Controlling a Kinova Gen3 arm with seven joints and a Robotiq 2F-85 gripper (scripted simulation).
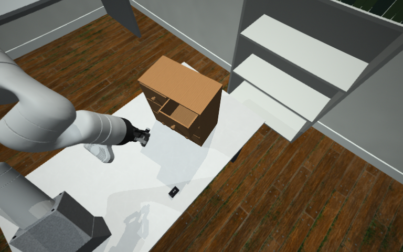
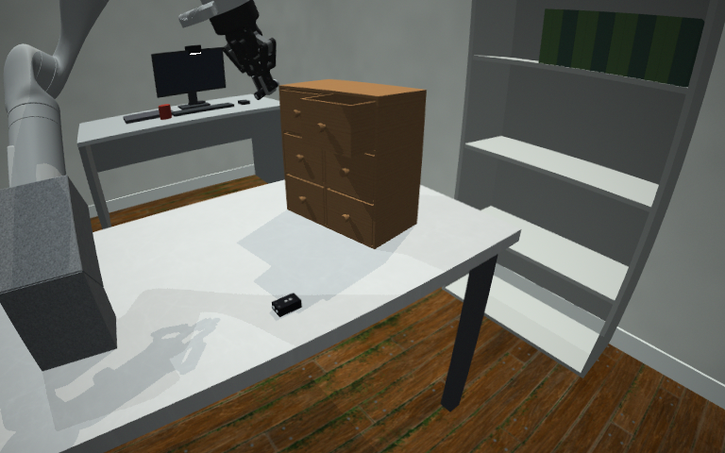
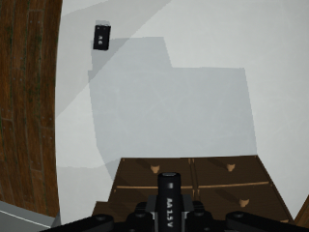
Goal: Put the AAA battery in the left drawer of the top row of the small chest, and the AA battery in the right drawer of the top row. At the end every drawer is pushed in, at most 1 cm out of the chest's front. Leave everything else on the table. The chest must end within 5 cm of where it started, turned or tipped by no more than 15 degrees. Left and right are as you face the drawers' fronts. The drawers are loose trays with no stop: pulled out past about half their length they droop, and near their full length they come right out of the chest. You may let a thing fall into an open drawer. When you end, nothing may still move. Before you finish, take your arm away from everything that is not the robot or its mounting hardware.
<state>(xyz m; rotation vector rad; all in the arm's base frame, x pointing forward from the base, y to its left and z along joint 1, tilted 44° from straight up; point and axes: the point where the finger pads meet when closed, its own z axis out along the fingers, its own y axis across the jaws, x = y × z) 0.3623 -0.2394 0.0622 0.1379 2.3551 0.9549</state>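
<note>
The black AA battery lies 10 mm below my hand. The rest, counted from my hand: blue AAA battery 230 mm ahead, 130 mm to the left, 140 mm below; then black box 80 mm behind, 130 mm to the right, 360 mm below.
</note>
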